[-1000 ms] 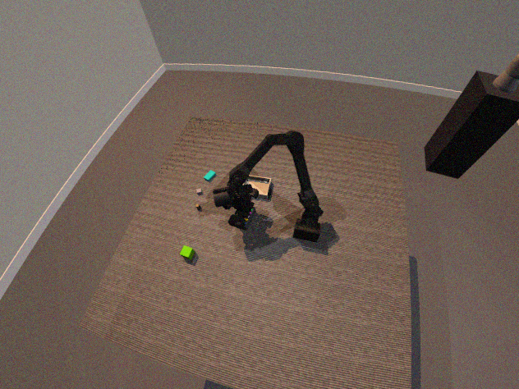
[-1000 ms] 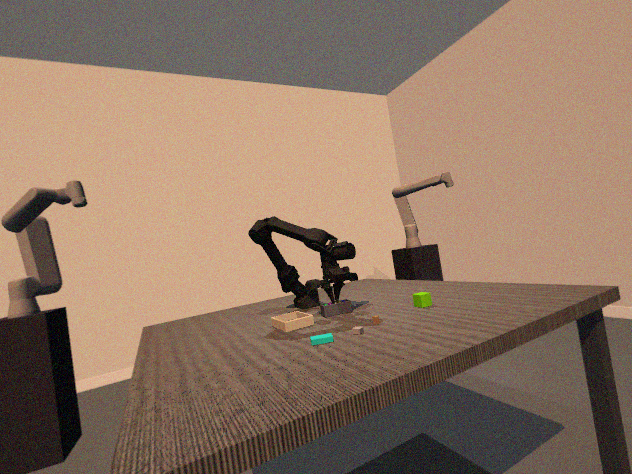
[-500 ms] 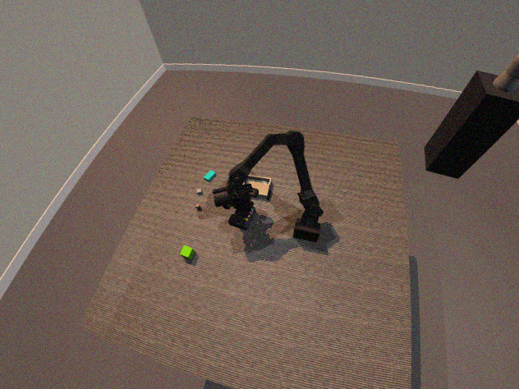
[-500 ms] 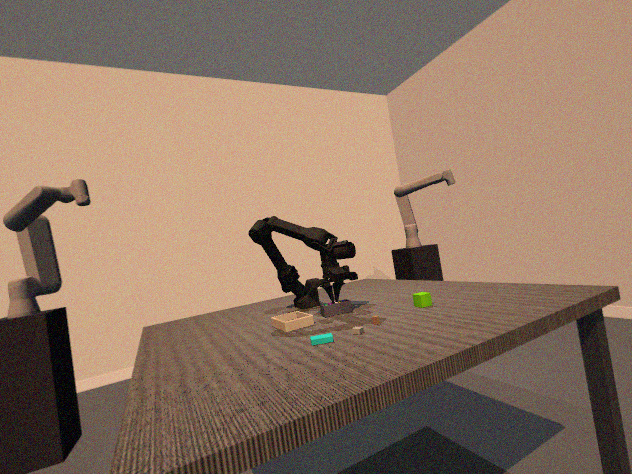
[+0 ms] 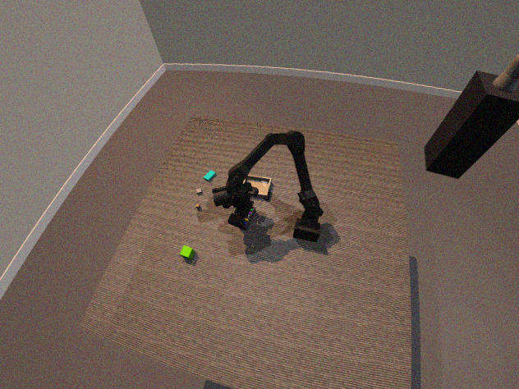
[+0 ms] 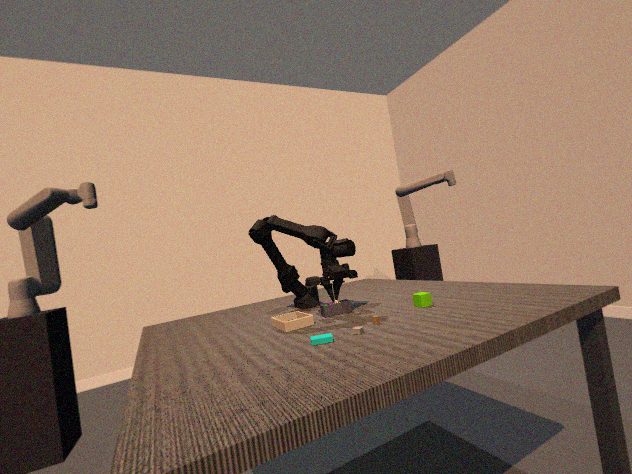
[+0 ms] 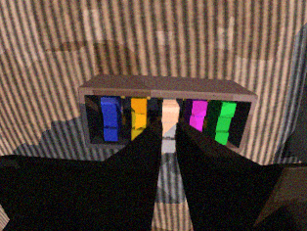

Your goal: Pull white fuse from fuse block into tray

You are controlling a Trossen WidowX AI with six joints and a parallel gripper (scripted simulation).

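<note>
My gripper tip is 20 mm to the left of the magenta fuse and 20 mm above it. Also, from my gripper tip: white fuse 10 mm below; blue fuse 40 mm to the left, 20 mm below; green fuse 40 mm to the right, 20 mm below.
</note>
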